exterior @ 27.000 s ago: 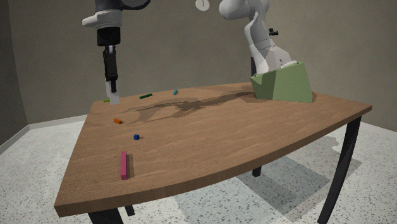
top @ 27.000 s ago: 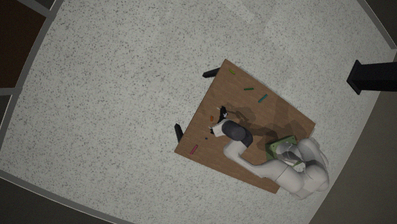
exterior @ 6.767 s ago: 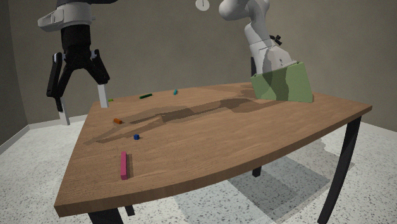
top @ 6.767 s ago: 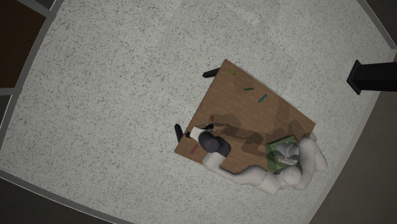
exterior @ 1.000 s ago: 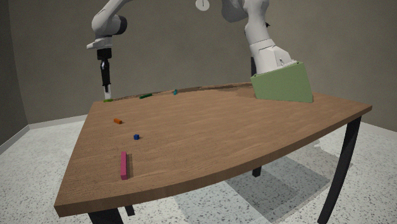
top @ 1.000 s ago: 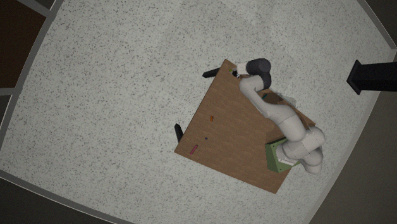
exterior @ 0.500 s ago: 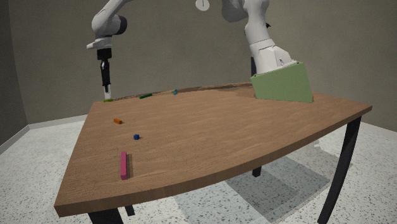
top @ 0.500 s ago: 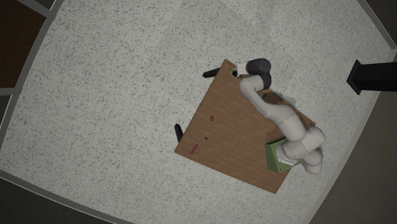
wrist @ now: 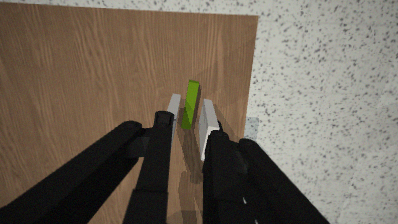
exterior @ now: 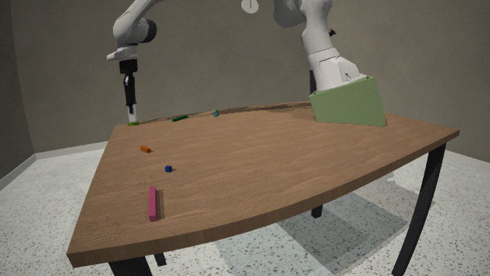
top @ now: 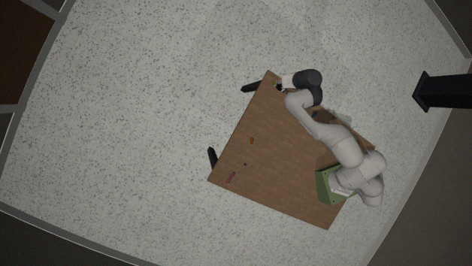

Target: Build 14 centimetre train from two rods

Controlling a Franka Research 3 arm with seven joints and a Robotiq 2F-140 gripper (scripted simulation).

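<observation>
The lime rod is 50 mm below my hand. Also, from my hand: orange rod (50 mm behind, 390 mm to the left, 50 mm below); then green rod (200 mm behind, 40 mm to the left, 50 mm below); then turquoise rod (350 mm behind, 30 mm to the left, 50 mm below).
</observation>
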